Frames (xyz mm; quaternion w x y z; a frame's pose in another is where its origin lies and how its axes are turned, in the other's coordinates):
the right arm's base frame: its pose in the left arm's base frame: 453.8 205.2 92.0 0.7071 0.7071 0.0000 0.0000
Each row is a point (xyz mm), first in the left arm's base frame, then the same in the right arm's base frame.
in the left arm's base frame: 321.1 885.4 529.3
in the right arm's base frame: -132.7 437.3 -680.2
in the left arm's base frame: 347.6 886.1 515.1
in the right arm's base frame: -106.2 423.1 -680.9
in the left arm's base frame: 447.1 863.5 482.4
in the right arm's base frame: -6.7 390.4 -658.3
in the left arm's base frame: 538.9 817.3 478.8
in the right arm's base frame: 85.1 386.8 -612.1
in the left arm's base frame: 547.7 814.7 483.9
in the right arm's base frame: 93.9 391.9 -609.5
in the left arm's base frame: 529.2 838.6 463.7
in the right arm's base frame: 75.4 371.7 -633.4
